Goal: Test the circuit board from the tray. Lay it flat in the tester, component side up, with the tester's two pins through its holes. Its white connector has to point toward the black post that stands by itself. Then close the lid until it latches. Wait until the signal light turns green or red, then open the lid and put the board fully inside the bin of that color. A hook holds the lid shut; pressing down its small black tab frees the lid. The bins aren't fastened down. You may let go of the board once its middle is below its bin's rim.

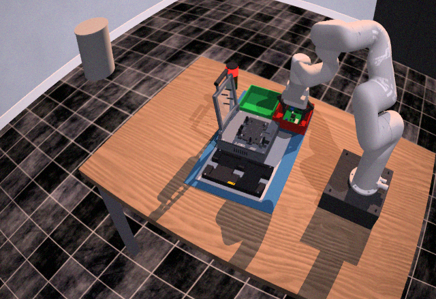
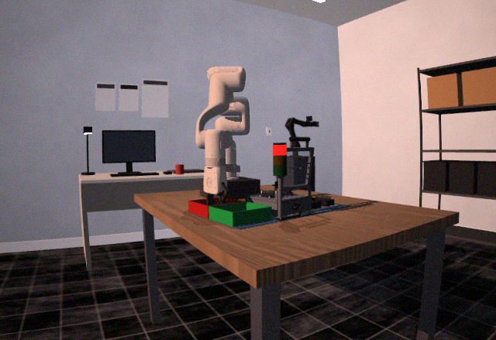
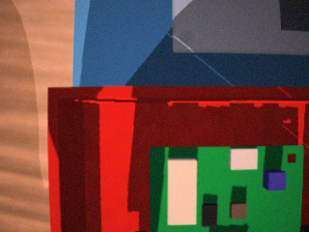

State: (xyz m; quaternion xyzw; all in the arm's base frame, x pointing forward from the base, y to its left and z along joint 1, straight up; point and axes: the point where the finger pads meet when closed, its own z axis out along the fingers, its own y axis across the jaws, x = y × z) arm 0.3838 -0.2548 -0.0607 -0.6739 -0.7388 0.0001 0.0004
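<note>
The red bin is 10 mm below my hand. Round my hand: black block 260 mm to the left, 60 mm above, 20 mm ahead; then green bin 150 mm ahead, 10 mm to the left, 10 mm below; then green circuit board 10 mm below.
</note>
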